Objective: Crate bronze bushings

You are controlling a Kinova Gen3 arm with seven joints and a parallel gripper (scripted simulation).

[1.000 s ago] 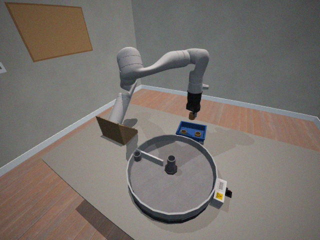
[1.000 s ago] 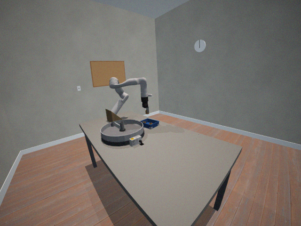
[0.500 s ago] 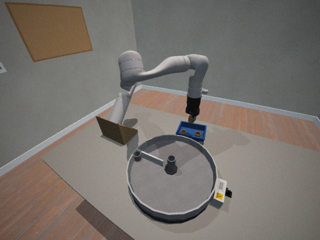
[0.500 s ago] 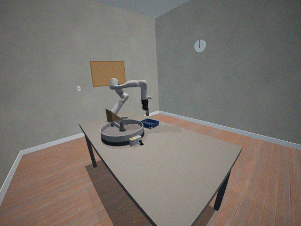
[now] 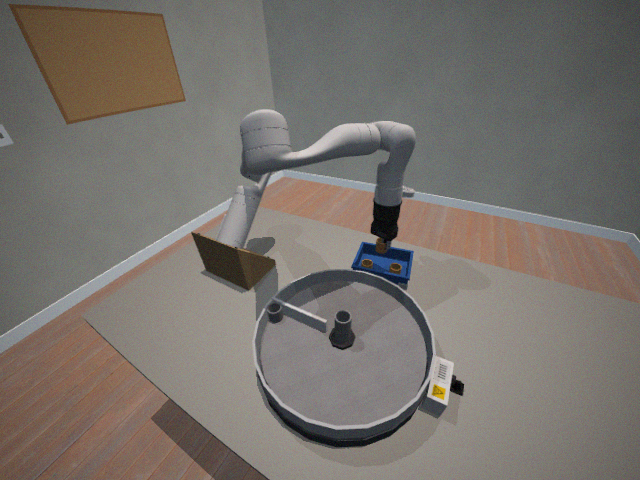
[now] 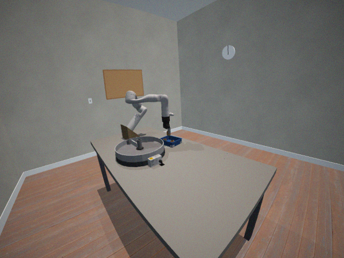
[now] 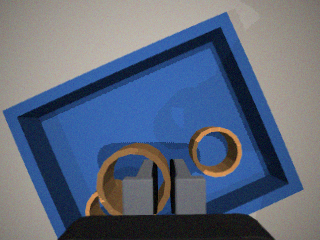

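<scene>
Right now my hand is 1 cm past the blue crate, 1 cm to the right of it and 10 cm above it. The rest, counted from my hand: round grey turning table 2 cm ahead, 33 cm to the right, 7 cm below.
</scene>
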